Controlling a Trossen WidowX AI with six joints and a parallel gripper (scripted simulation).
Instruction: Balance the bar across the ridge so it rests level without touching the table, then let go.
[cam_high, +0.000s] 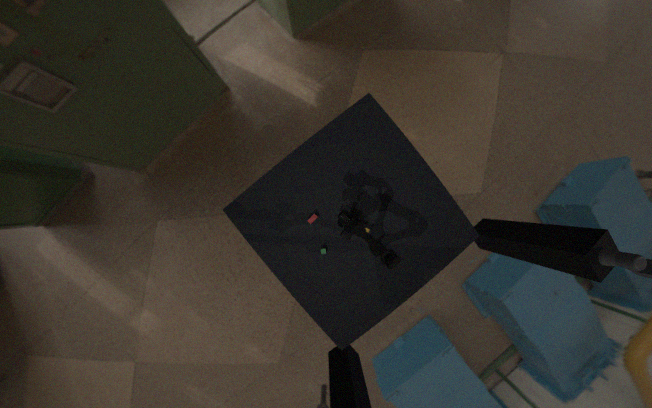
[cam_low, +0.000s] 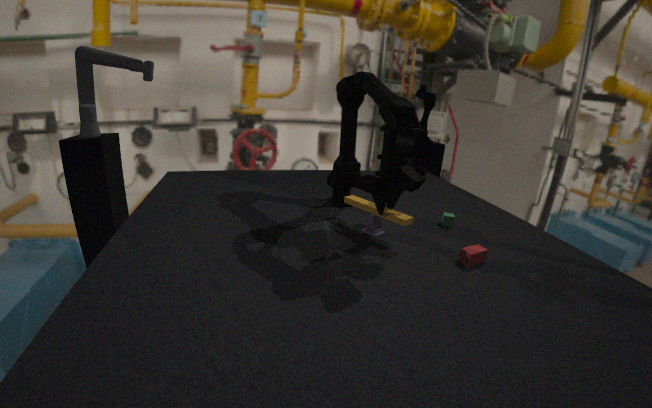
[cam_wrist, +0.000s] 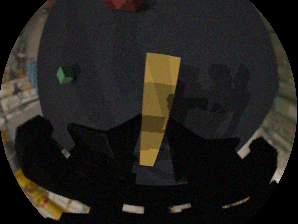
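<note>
The bar lies 3 cm behind my gripper tip and 1 cm to the right of it. From my gripper tip the other things lie so: red block: 17 cm ahead, 17 cm to the left, 5 cm below; then green block: 4 cm behind, 25 cm to the left, 5 cm below.
</note>
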